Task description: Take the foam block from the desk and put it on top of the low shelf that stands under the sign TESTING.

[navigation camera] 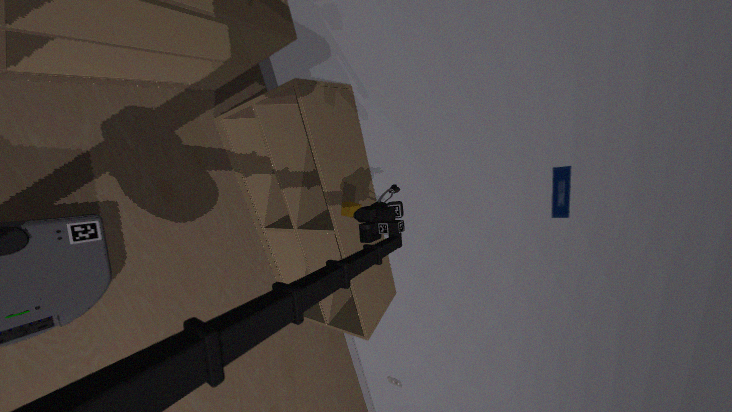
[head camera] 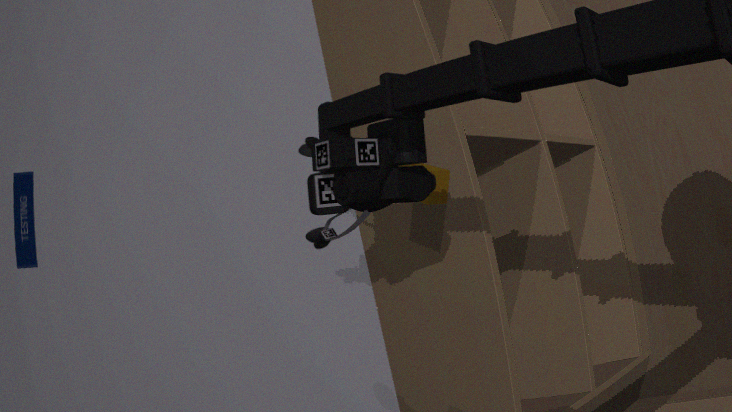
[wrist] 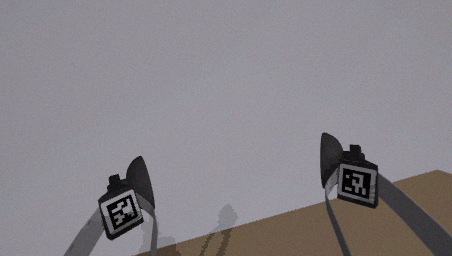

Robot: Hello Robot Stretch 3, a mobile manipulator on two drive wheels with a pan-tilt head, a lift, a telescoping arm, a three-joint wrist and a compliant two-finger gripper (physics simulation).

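Frame: origin at the robot's base, x ahead, y left, z up, level; centimetres.
Seen in the pictures: gripper, fingertip midpoint: (wrist: 233, 163); robot's base, origin of the base link: (navigation camera: 3, 239).
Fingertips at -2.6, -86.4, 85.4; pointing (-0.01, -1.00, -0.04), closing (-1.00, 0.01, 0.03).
Observation:
Offsets run from my fingertips to a thing's middle, as dx, dy, dz. Level surfaces: height alone.
The yellow foam block @[-0.7, +2.2, -22.2] (head camera: 440, 185) (navigation camera: 350, 209) rests on top of the low shelf @[dz -24.4] (head camera: 440, 317) (navigation camera: 332, 122) (wrist: 300, 230), partly hidden by the wrist in the head and navigation views. It does not show in the wrist view. The blue sign TESTING @[+0.4, -27.8, +54.6] (head camera: 24, 220) (navigation camera: 561, 191) is on the wall above this shelf. My gripper (head camera: 313, 192) (wrist: 233, 163) is open, with its fingers wide apart and the wall showing between them. It is raised above the shelf top, clear of the block, with its fingertips toward the wall.
The pale wall (head camera: 179, 127) (navigation camera: 461, 102) (wrist: 225, 75) rises behind the shelf. My extended arm (head camera: 537, 66) (navigation camera: 256, 307) reaches over the shelf. Another wooden shelf unit (navigation camera: 261, 30) stands at the upper left of the navigation view. My base (navigation camera: 61, 276) is on the floor at the left.

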